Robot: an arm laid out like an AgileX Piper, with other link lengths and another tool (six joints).
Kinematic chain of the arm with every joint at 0, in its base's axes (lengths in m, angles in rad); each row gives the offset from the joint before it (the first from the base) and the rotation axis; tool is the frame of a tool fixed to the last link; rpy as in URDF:
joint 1: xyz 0 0 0.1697 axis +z
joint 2: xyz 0 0 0 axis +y
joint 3: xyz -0.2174 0 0.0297 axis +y
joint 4: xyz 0.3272 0 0.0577 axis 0.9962 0 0.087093
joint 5: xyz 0 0 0 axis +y
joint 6: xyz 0.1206 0 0.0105 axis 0.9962 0 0.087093
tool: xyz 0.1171 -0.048 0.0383 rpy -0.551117 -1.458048 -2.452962
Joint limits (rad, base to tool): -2.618..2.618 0..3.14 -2.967..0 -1.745..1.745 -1.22..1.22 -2.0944..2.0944
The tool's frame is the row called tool.
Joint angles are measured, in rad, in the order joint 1, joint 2, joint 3, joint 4, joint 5, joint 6. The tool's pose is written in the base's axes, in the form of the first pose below.
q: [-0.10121 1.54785 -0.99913 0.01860 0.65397 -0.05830]
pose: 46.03 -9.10 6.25 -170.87 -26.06 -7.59
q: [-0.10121 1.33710 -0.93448 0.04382 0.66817 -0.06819]
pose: 45.46 -8.68 12.77 -169.31 -33.59 -8.40
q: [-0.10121 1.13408 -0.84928 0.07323 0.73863 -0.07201]
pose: 42.69 -7.91 16.42 -167.22 -36.22 -9.61
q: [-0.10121 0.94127 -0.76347 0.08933 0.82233 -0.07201]
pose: 39.48 -7.21 18.68 -165.89 -37.50 -10.16
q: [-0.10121 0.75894 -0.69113 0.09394 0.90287 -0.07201]
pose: 36.54 -6.70 20.62 -165.37 -39.18 -10.06
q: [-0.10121 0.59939 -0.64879 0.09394 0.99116 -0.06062]
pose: 33.85 -6.32 22.56 -164.71 -40.78 -10.52
